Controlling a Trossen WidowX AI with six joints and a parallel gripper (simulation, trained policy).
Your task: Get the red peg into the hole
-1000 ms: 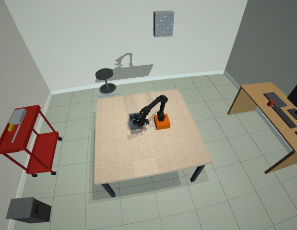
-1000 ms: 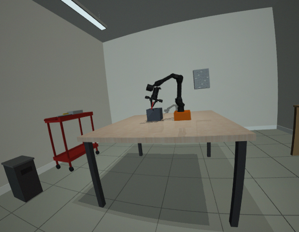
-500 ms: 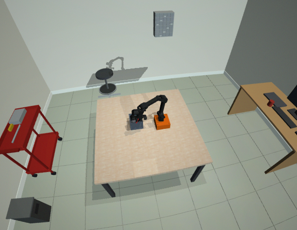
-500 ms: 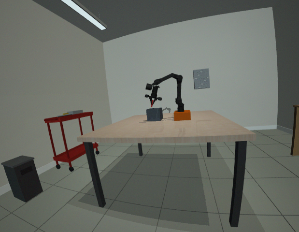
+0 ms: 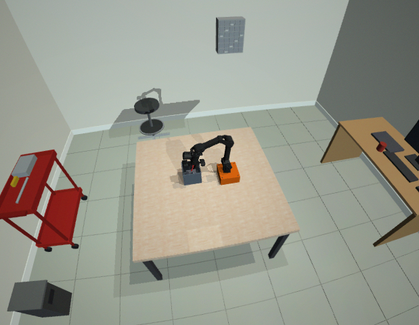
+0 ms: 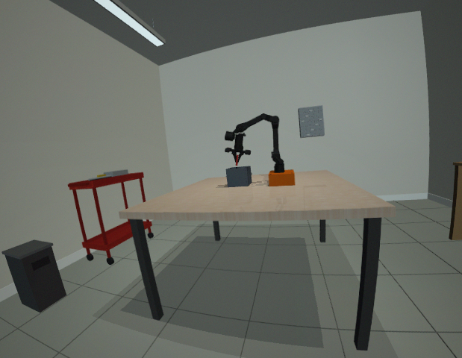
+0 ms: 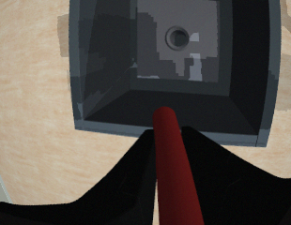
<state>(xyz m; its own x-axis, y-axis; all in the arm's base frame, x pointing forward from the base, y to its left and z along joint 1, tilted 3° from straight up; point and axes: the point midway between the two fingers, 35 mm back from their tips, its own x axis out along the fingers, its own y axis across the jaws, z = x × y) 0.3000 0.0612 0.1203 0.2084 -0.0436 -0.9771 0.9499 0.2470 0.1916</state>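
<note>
The grey plate is 1 cm ahead of my gripper tip, 5 cm to the right of it and 14 cm below it. The rest, counted from my gripper tip: red peg 2 cm above.
</note>
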